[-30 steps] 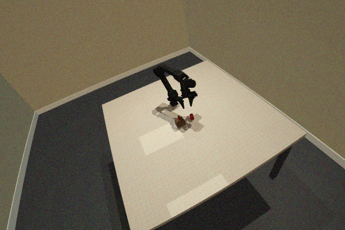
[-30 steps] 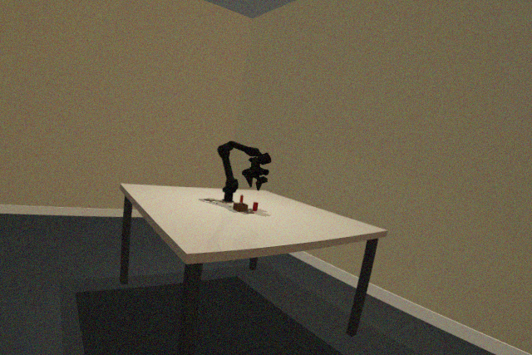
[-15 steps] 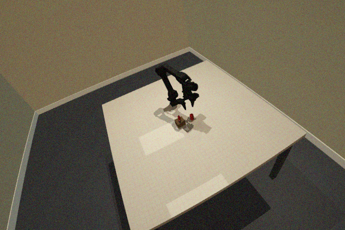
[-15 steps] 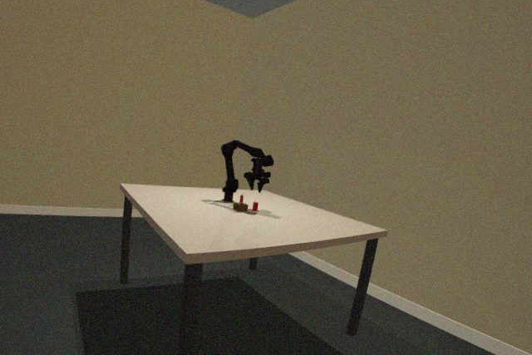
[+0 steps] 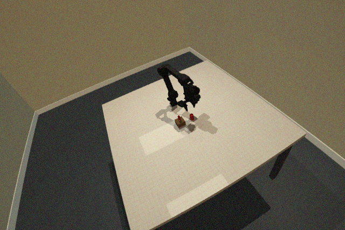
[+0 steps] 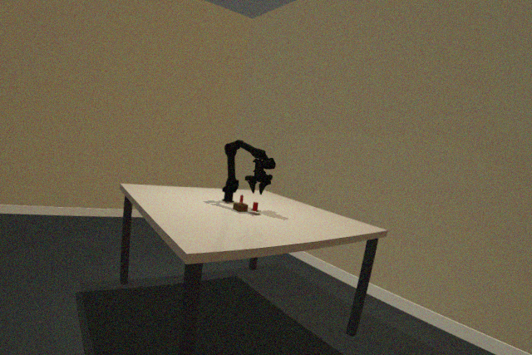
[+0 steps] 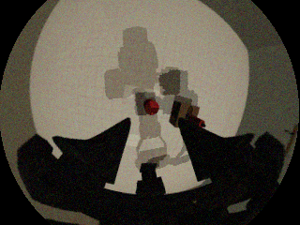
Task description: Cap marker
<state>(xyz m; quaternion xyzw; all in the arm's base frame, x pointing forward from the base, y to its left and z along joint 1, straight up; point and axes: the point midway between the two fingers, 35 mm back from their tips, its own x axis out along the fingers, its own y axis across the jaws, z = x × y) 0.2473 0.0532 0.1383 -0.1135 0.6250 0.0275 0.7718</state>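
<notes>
The red cap lies 8 cm below my gripper tip and 1 cm ahead of it. The rest, counted from my gripper tip: brown holder block 11 cm to the right, 8 cm below.
</notes>
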